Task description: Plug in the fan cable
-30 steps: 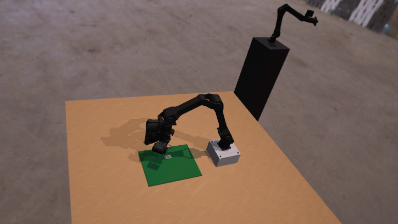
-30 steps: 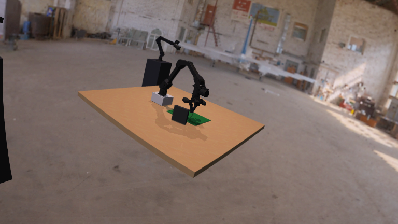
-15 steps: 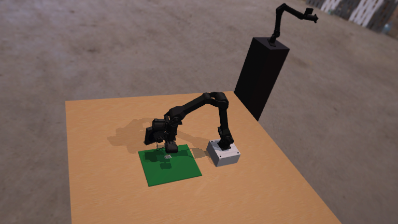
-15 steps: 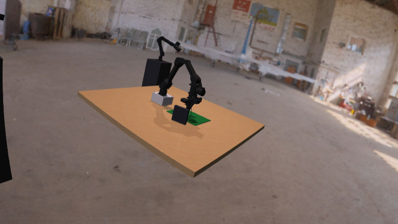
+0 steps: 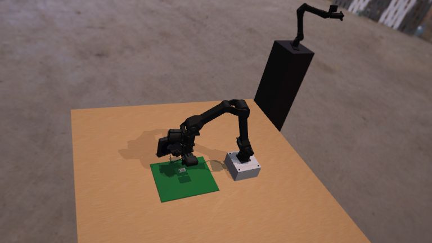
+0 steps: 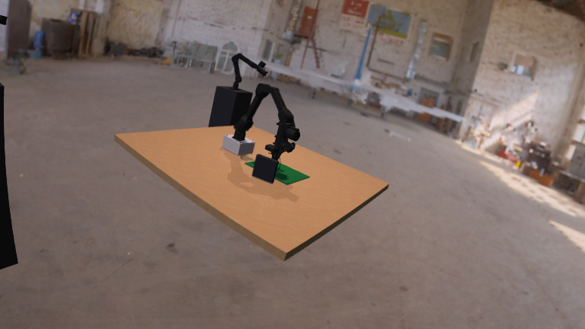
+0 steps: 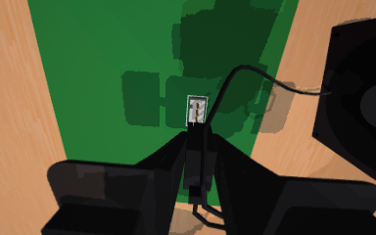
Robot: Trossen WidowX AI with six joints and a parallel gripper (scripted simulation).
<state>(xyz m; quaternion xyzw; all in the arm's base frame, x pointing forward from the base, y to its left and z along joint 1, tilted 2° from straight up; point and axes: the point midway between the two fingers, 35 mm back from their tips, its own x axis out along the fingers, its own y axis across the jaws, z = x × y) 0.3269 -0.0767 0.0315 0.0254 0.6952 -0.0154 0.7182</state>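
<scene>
The green board lies 80 mm below my gripper tip, 50 mm to the left of it and 10 mm ahead of it. Also, from my gripper tip: black plug (10 mm behind, 10 mm above); then black fan (130 mm to the right, 30 mm ahead).
</scene>
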